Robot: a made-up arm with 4 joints. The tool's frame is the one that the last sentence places.
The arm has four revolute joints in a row. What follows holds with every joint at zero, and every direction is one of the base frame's. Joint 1 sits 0.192 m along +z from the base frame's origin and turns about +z. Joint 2 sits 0.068 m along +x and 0.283 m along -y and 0.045 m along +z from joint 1 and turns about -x. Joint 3 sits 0.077 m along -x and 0.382 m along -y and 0.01 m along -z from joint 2 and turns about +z. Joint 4 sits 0.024 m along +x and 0.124 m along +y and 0.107 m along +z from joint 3 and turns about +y. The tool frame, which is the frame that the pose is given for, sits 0.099 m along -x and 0.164 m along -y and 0.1 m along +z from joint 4; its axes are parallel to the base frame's.
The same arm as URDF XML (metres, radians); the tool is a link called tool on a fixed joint. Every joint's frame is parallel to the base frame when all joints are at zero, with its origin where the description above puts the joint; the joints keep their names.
<robot name="arm">
<joint name="joint 1" type="continuous"><parent link="base"/><child link="link1"/><origin xyz="0 0 0.192"/><axis xyz="0 0 1"/></joint>
<joint name="joint 2" type="continuous"><parent link="link1"/><child link="link2"/><origin xyz="0.068 -0.283 0.045"/><axis xyz="-1 0 0"/></joint>
<joint name="joint 3" type="continuous"><parent link="link2"/><child link="link3"/><origin xyz="-0.077 -0.382 -0.01"/><axis xyz="0 0 1"/></joint>
<joint name="joint 4" type="continuous"><parent link="link3"/><child link="link4"/><origin xyz="0.024 0.124 0.107"/><axis xyz="0 1 0"/></joint>
<joint name="tool_fixed" type="fixed"><parent link="link4"/><child link="tool"/><origin xyz="-0.099 -0.164 0.1"/></joint>
<link name="base"/>
<link name="link1"/>
<link name="link2"/>
<link name="link3"/>
<link name="link4"/>
<link name="tool"/>
</robot>

